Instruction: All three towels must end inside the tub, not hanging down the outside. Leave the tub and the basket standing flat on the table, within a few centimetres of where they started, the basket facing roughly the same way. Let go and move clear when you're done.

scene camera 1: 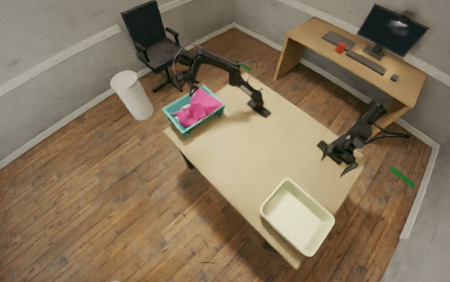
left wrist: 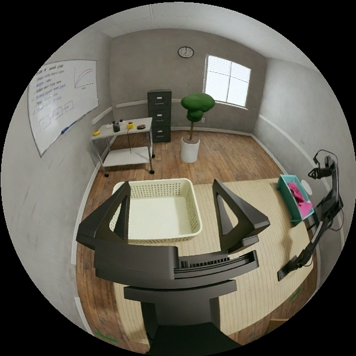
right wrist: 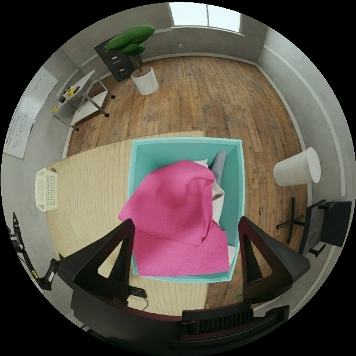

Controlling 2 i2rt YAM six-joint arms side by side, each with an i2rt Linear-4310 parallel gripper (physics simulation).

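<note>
A pink towel (scene camera 1: 206, 102) (left wrist: 299, 200) (right wrist: 172, 200) lies heaped in the teal tub (scene camera 1: 205, 122) (left wrist: 286, 191) (right wrist: 233, 175). One corner pokes over the tub's rim at the left in the right wrist view, and its lower part reaches the near rim. A grey towel (right wrist: 218, 165) and a pale towel (right wrist: 218, 205) show partly beside and under it, inside the tub. The cream basket (scene camera 1: 295, 215) (left wrist: 160, 217) (right wrist: 46, 190) stands flat and empty. My right gripper (scene camera 1: 186, 90) (right wrist: 185, 224) is open above the tub. My left gripper (scene camera 1: 333, 166) (left wrist: 171, 183) is open, away from the basket.
The tub stands at the table's (scene camera 1: 240, 160) far left end and the basket near its front right edge in scene camera 1. A white bin (scene camera 1: 132, 96) and an office chair (scene camera 1: 157, 50) stand on the floor beyond the tub. A desk (scene camera 1: 312, 35) stands behind.
</note>
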